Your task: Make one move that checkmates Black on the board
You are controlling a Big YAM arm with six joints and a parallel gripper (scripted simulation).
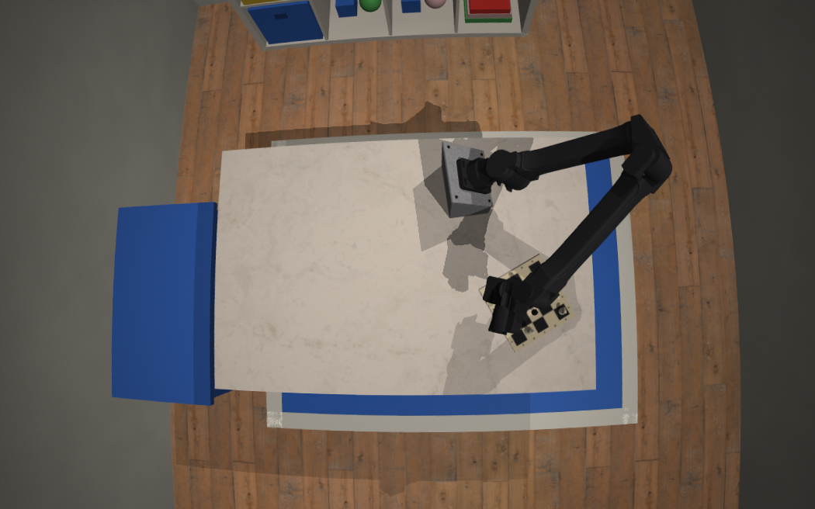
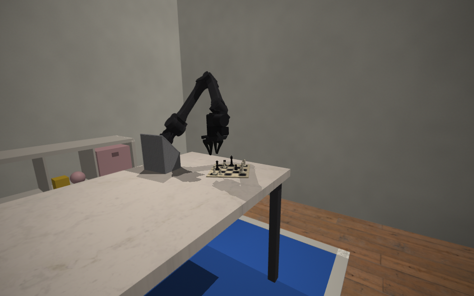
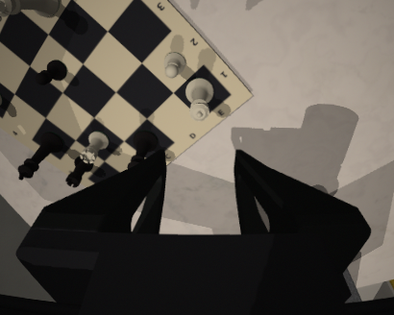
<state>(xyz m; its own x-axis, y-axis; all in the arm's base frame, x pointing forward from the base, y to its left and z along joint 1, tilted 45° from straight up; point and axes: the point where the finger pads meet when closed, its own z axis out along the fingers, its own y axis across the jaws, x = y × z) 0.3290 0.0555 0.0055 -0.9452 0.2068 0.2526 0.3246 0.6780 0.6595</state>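
My hand is 9 cm above the white rook. The rest, counted from my hand: white pawn (3 cm ahead, 1 cm to the left, 10 cm below); black pawn (7 cm ahead, 12 cm to the left, 10 cm below); small chessboard (4 cm ahead, 10 cm to the left, 12 cm below).
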